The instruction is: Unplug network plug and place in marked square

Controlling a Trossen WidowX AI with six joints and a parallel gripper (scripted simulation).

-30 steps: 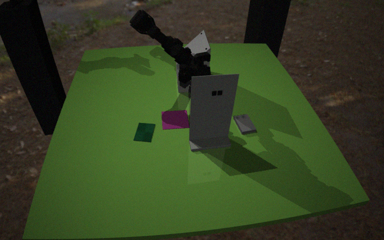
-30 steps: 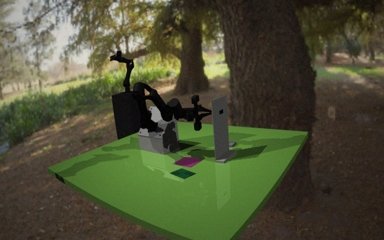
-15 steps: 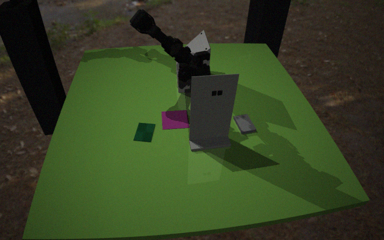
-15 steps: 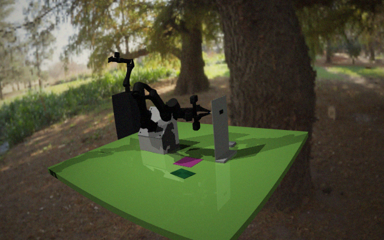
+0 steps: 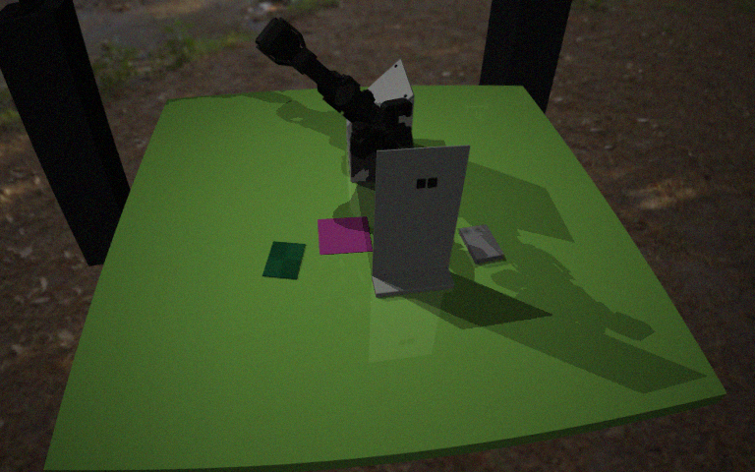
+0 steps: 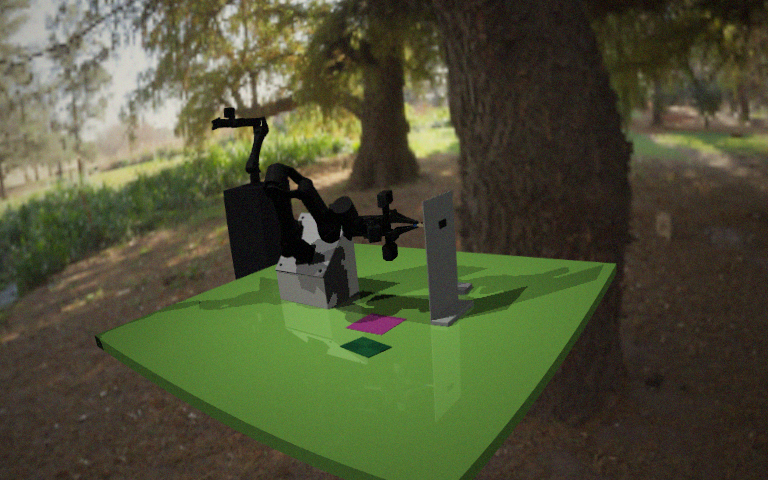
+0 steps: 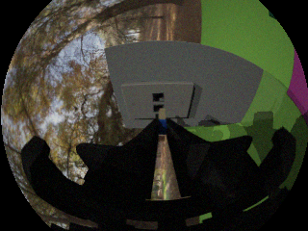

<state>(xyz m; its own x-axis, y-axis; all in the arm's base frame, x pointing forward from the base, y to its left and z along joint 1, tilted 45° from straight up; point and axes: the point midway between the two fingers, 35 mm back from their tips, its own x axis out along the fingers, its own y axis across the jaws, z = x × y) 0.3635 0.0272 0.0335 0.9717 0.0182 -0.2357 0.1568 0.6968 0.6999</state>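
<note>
The magenta square lies 90 mm behind my gripper tip, 120 mm to the right of it and 250 mm below it. From my gripper tip the other things lie so: grey upright panel (70 mm ahead, 100 mm below); dark green square (40 mm behind, 270 mm to the right, 250 mm below); small grey block (20 mm ahead, 180 mm to the left, 240 mm below).
</note>
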